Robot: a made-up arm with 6 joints. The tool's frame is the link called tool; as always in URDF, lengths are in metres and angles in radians. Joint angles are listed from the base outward.
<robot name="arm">
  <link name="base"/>
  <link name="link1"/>
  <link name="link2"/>
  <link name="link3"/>
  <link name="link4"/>
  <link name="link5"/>
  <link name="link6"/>
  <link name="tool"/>
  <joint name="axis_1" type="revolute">
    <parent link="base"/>
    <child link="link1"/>
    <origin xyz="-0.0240 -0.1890 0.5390" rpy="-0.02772 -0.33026 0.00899"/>
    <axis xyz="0 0 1"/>
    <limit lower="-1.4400" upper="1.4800"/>
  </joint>
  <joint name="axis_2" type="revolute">
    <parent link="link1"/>
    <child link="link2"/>
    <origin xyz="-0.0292 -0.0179 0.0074" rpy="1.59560 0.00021 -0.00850"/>
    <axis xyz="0 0 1"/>
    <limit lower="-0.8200" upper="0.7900"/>
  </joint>
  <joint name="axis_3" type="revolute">
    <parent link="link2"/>
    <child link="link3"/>
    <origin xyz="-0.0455 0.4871 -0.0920" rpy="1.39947 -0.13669 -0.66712"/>
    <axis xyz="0 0 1"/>
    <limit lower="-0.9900" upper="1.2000"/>
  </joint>
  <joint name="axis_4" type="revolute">
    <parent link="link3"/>
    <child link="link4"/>
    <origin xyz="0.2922 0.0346 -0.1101" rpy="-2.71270 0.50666 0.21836"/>
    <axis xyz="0 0 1"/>
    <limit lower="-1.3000" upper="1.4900"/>
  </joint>
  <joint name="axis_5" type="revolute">
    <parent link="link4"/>
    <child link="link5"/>
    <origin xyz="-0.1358 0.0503 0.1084" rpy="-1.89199 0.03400 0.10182"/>
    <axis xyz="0 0 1"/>
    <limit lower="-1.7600" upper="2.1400"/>
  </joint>
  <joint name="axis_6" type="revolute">
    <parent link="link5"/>
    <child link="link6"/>
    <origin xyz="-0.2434 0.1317 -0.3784" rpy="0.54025 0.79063 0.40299"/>
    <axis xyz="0 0 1"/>
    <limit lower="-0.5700" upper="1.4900"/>
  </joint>
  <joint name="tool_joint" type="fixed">
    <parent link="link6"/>
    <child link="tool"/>
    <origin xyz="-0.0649 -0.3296 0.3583" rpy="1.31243 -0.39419 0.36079"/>
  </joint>
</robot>
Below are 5 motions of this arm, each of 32 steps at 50 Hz.
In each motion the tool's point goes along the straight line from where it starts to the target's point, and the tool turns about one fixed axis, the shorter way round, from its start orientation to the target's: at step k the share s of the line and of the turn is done. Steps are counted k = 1, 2, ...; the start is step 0. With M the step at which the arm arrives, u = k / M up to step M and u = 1 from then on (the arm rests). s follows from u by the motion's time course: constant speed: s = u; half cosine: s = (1 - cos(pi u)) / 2; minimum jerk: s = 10 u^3 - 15 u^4 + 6 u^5.
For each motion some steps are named. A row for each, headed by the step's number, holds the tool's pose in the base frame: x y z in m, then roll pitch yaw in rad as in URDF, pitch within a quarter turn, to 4 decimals.
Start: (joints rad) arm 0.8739 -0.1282 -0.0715 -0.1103 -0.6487 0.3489
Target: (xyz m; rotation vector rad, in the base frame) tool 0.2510 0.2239 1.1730 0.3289 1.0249 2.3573
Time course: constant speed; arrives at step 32
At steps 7, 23, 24, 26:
7: -0.0150 -0.0843 1.3394 0.2784 0.2099 1.0092
23: 0.1552 0.1130 1.2329 0.6764 0.1668 2.0095
24: 0.1659 0.1253 1.2262 0.6971 0.1516 2.0699
26: 0.1872 0.1499 1.2129 0.7354 0.1177 2.1891

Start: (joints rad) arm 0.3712 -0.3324 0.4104 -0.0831 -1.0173 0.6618
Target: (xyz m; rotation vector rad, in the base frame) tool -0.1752 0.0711 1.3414 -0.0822 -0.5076 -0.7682
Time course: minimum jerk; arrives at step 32
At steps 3, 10, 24, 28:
3: -0.0831 -0.2197 1.4397 0.0873 -0.0369 0.0246
10: -0.0991 -0.1691 1.4226 0.0658 -0.1148 -0.1160
24: -0.1656 0.0408 1.3516 0.1016 -0.4432 -0.7204
28: -0.1737 0.0664 1.3430 0.1213 -0.4801 -0.8011

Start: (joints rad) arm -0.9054 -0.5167 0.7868 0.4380 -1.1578 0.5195
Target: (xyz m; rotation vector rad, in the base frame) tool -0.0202 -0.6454 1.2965 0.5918 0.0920 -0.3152
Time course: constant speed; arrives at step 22
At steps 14, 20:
14: -0.1035 -0.5912 1.3388 0.4138 0.1621 -0.5058
20: -0.0410 -0.6318 1.3071 0.5328 0.1758 -0.3314

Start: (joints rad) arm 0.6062 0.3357 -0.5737 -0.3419 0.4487 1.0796
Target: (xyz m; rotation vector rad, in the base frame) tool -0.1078 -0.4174 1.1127 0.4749 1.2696 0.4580
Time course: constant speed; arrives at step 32
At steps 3, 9, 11, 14, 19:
3: 0.0391 -0.2816 1.1209 1.6412 1.1414 1.6047
9: 0.0087 -0.3097 1.1192 1.5152 1.1016 1.4837
11: -0.0014 -0.3190 1.1187 1.4778 1.0870 1.4480
14: -0.0166 -0.3331 1.1178 1.4257 1.0640 1.3985
19: -0.0420 -0.3565 1.1164 1.3486 1.0231 1.3256

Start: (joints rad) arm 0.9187 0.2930 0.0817 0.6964 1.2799 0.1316
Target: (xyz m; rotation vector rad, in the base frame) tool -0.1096 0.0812 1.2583 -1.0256 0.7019 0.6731
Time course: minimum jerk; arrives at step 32
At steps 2, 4, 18, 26, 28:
2: -0.0391 -0.0507 1.3160 -1.1300 0.6991 -0.2792
4: -0.0401 -0.0489 1.3152 -1.1291 0.7022 -0.2725
18: -0.0825 0.0304 1.2805 -1.0595 0.8283 0.0398
26: -0.1062 0.0748 1.2611 -0.9906 0.8896 0.2395
28: -0.1085 0.0791 1.2592 -0.9825 0.8950 0.2601

